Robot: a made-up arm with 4 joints.
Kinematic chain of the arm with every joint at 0, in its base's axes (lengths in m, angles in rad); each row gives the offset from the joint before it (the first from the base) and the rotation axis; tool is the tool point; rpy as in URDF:
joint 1: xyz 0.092 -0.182 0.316 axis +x
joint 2: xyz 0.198 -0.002 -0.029 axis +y
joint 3: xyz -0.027 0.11 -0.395 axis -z
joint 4: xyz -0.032 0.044 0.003 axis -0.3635 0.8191 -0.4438
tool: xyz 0.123 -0.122 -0.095 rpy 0 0 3.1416
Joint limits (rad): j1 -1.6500..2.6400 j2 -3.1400..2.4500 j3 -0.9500..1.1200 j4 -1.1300..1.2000
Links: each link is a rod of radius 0.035 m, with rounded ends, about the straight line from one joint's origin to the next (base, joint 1, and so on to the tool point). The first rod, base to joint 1, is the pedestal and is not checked.
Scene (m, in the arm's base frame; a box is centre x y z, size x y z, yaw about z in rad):
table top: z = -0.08
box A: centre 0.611 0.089 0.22 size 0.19 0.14 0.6 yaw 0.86
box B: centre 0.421 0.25 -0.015 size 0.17 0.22 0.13 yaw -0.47
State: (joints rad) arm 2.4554 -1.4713 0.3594 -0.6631
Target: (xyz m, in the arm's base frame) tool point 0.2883 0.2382 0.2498
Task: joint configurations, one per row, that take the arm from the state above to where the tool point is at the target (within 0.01 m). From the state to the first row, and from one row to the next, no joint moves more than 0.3 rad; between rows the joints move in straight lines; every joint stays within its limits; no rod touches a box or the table.
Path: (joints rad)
1: 2.5169 -1.3775 0.5356 -0.4578
2: 2.5785 -1.2837 0.7118 -0.2526
3: 2.6400 -1.1900 0.8880 -0.0473
4: 2.5215 -1.0309 1.0040 0.1020
5: 2.4030 -0.8718 1.1200 0.2513
6: 2.1767 -0.6224 1.1200 -0.0325
7: 1.9504 -0.3731 1.1200 -0.3162
8: 1.7241 -0.1238 1.1200 -0.6000
9: 1.4979 0.1256 1.1200 -0.8838

